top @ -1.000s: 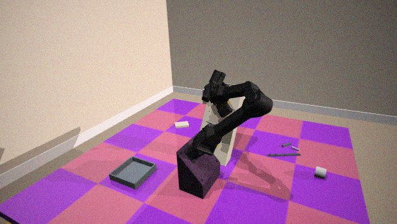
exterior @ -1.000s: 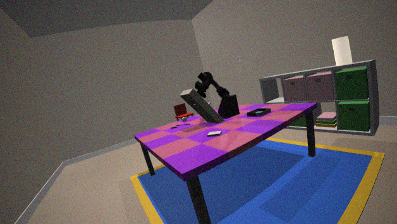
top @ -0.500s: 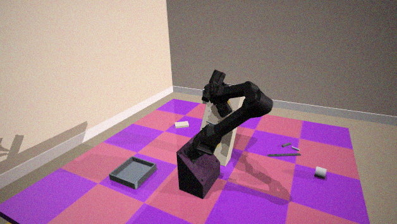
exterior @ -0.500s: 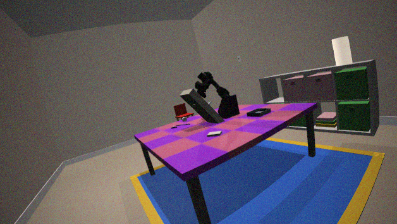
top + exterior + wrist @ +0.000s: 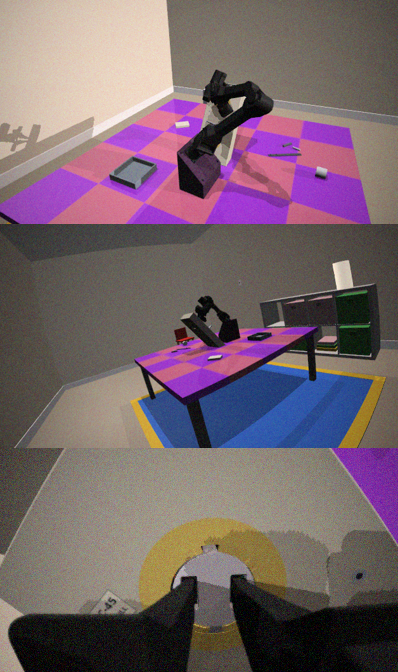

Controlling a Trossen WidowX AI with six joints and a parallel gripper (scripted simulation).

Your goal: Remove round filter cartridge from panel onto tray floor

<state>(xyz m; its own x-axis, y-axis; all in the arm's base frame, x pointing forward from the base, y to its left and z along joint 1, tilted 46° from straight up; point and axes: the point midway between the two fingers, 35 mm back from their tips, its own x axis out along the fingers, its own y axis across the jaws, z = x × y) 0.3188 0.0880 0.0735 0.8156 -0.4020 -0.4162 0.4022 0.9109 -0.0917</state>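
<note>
My gripper tip is 10 mm short of the round grey filter cartridge and 10 mm above it. Round my gripper tip: beige service panel: 40 mm behind, 80 mm below; short grey pin: 130 mm ahead, 380 mm to the right, 250 mm below; white block: 90 mm ahead, 330 mm to the left, 250 mm below.
</note>
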